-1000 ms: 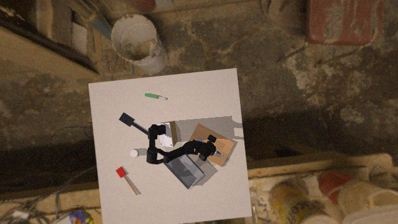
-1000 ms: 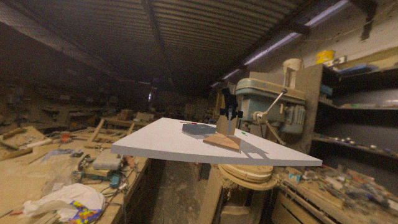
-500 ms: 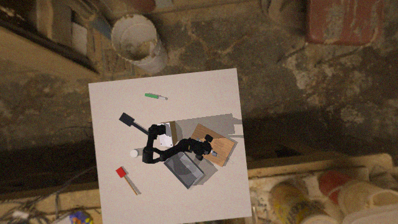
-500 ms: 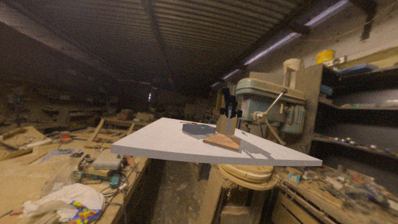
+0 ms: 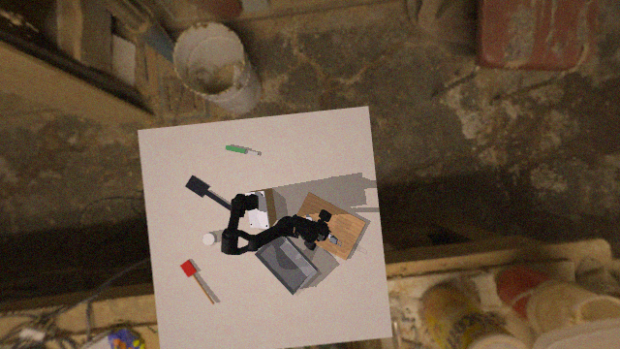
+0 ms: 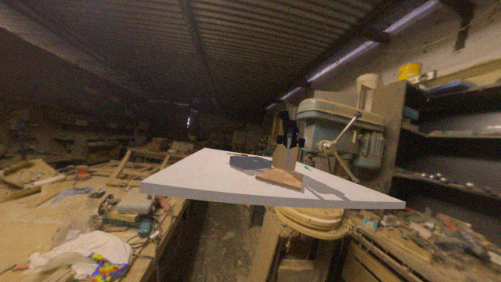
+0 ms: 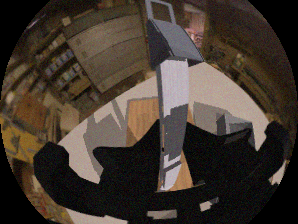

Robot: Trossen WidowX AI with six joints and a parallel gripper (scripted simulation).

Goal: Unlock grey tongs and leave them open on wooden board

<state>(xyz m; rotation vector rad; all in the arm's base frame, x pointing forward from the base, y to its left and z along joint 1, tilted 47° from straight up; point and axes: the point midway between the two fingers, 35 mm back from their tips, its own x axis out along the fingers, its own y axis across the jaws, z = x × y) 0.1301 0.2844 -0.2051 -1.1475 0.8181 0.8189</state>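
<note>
The wooden board is 18 cm below my gripper tip. Also, from my gripper tip: black spatula (17 cm behind, 66 cm to the right, 19 cm below); grey roasting tin (19 cm ahead, 22 cm to the right, 16 cm below); green screwdriver (41 cm behind, 47 cm to the right, 18 cm below).
</note>
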